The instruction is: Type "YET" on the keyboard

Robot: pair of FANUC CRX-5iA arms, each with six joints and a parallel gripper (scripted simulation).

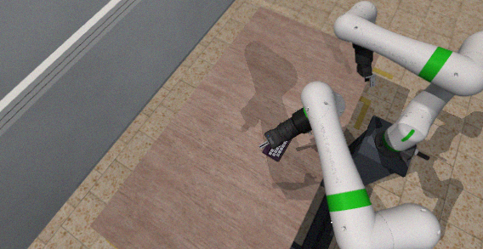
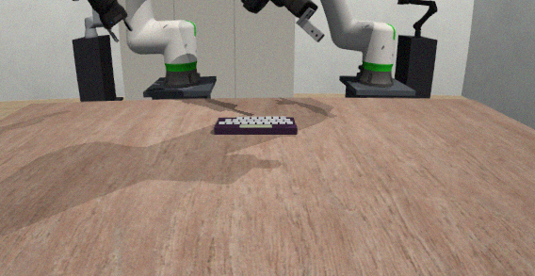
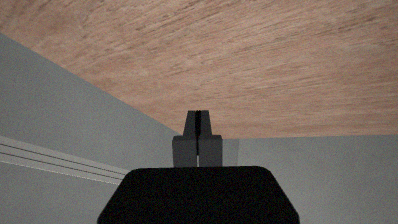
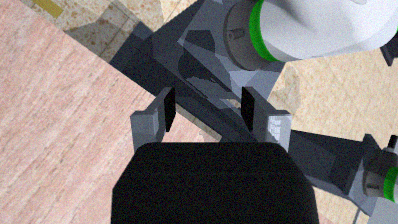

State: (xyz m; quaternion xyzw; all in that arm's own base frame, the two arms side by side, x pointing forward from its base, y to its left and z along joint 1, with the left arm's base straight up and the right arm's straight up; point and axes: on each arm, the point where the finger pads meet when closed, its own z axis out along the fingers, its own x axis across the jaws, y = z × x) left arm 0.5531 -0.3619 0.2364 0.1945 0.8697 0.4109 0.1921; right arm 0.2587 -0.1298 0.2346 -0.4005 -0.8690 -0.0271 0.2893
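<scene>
Now: the key 3 cm behind my left hand, 10 cm to the right of it and 22 cm below it.
</scene>
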